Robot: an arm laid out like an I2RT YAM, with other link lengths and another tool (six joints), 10 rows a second.
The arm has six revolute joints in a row. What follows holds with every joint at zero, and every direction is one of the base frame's. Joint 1 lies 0.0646 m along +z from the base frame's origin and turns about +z. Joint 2 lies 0.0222 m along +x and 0.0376 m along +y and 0.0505 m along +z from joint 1 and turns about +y. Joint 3 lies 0.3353 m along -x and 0.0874 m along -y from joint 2 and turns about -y. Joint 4 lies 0.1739 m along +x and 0.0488 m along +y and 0.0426 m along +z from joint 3 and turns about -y. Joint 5 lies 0.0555 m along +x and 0.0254 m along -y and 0.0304 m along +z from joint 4 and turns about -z. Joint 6 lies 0.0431 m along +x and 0.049 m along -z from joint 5 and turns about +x. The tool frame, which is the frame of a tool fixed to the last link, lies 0.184 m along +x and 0.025 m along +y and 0.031 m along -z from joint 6; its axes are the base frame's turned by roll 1.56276, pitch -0.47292 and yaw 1.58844 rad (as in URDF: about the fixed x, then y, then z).
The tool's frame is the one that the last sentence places.
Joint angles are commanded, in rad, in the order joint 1, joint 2, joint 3, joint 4, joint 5, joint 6. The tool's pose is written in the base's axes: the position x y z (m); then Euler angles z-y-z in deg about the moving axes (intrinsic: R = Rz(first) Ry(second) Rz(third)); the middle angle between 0 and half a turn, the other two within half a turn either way. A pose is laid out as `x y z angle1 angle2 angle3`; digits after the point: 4 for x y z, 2 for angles.
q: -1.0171, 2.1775, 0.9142, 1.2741, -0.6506, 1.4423
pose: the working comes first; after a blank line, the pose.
Where each joint sits with the arm in this pose, in the base's axes (m; each line is computed from the numbers above, not from the rounded line before):
joint 1: 0.0000 0.0000 0.0646
joint 2: 0.0437 0.0009 0.1151
joint 3: 0.0698 -0.2077 0.3906
joint 4: 0.1604 -0.2613 0.2377
joint 5: 0.1678 -0.3216 0.2687
joint 6: 0.2083 -0.3375 0.2201
the tool: 0.3921 -0.3715 0.2423

0.3921 -0.3715 0.2423 -21.30 88.66 -160.63
